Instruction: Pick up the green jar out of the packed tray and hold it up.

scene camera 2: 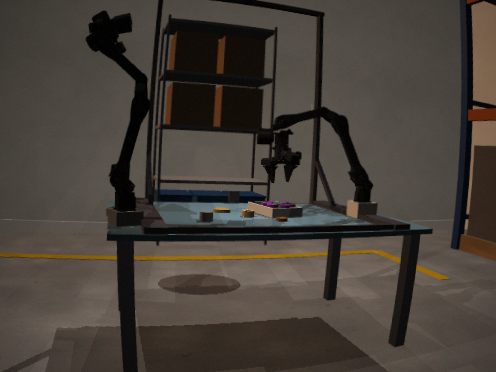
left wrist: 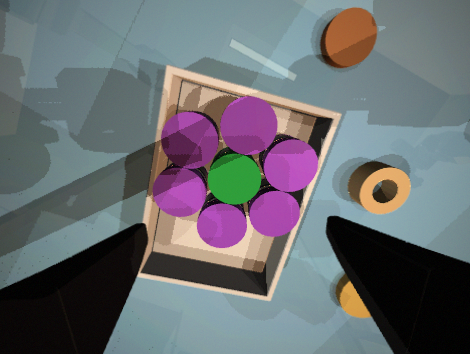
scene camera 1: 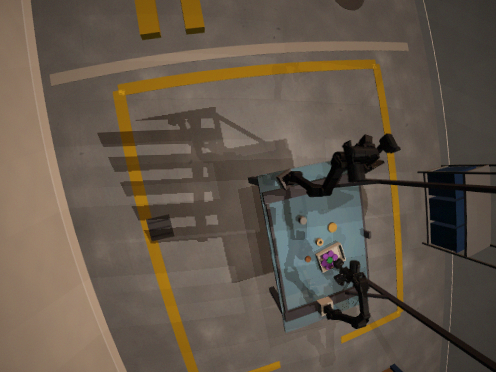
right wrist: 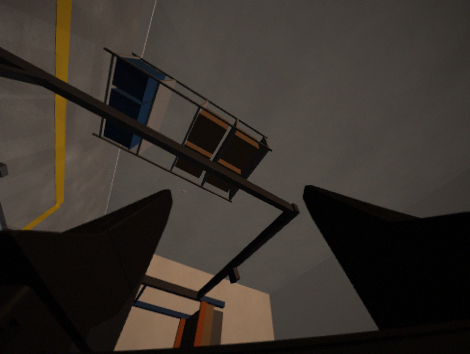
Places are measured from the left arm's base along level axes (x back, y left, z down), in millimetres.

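Pixels of known places: left gripper, fingertip midpoint: [scene camera 2: 280,182] [left wrist: 238,227]; right gripper, fingertip midpoint: [scene camera 1: 391,155] [right wrist: 239,193]; left arm's base at its link origin: [scene camera 2: 362,201] [scene camera 1: 327,308]; right arm's base at its link origin: [scene camera 2: 124,209] [scene camera 1: 288,179].
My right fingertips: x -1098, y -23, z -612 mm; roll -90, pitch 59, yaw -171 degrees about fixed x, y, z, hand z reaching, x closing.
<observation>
Ahead of a thing's pixels: the offset from my right fingertips to its top centre.
The green jar @(dx +722, dy -39, dz +630 mm) [scene camera 1: 330,260] [scene camera 2: 278,203] [left wrist: 234,178] stands upright in a pale tray @(dx +716, dy -65, dz +639 mm) [scene camera 1: 319,262] [scene camera 2: 265,210] [left wrist: 207,289]. Several purple jars @(dx +732, dy +6, dz +630 mm) [left wrist: 249,125] stand closely around it on all sides. My left gripper [scene camera 2: 280,179] [left wrist: 238,227] is open and empty and hangs well above the tray, fingers pointing down. In the left wrist view the green jar shows between and beyond the fingertips; one finger overlaps the tray's left edge and the other lies right of the tray. My right gripper [right wrist: 239,193] is open and empty, raised high away from the table.
An orange disc @(dx +686, dy +112, dz +667 mm) [scene camera 1: 308,259] [scene camera 2: 281,219] [left wrist: 350,37], a tan ring @(dx +577, dy +12, dz +654 mm) [scene camera 2: 247,213] [left wrist: 400,182], a yellow disc @(dx +497, dy -108, dz +667 mm) [scene camera 1: 332,227] [scene camera 2: 221,210] [left wrist: 354,300] and a grey cylinder @(dx +388, dy +125, dz +644 mm) [scene camera 1: 302,220] [scene camera 2: 206,216] stand on the table near the tray. Dark frame posts [scene camera 2: 318,75] rise behind the table.
</observation>
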